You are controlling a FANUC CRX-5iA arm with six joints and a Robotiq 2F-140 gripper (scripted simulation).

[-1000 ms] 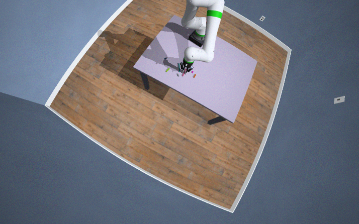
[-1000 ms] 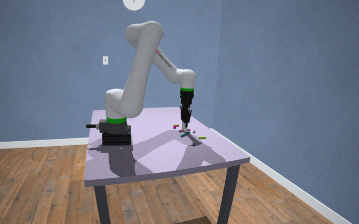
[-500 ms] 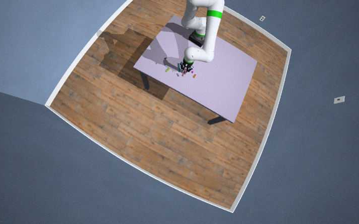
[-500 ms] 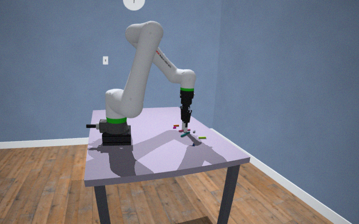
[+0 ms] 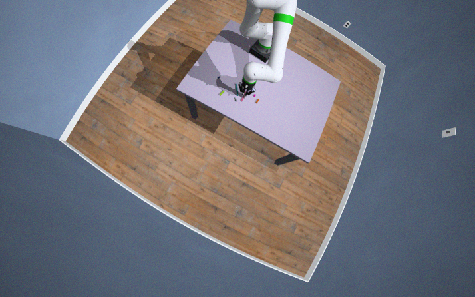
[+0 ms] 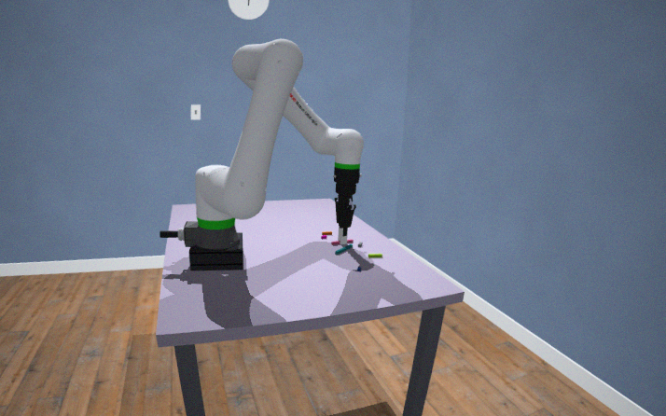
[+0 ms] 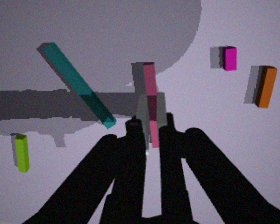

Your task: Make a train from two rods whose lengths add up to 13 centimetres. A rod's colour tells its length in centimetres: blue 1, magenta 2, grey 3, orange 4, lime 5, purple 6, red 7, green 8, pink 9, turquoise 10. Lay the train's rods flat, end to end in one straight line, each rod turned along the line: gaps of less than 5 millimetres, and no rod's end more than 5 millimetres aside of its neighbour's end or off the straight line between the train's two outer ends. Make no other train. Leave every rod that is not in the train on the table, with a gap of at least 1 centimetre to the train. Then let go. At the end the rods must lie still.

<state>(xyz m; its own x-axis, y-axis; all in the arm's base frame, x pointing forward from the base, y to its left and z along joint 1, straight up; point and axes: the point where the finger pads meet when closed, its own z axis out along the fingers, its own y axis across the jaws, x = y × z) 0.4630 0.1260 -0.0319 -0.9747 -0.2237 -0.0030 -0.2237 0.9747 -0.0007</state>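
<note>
Now: the orange rod 4 cm behind my hand, 11 cm to the left of it and 3 cm below it. From my hand the other things lie so: grey rod: 6 cm ahead, 3 cm to the right, 3 cm below; pink rod: 3 cm below; turquoise rod: 1 cm behind, 7 cm to the right, 3 cm below.
</note>
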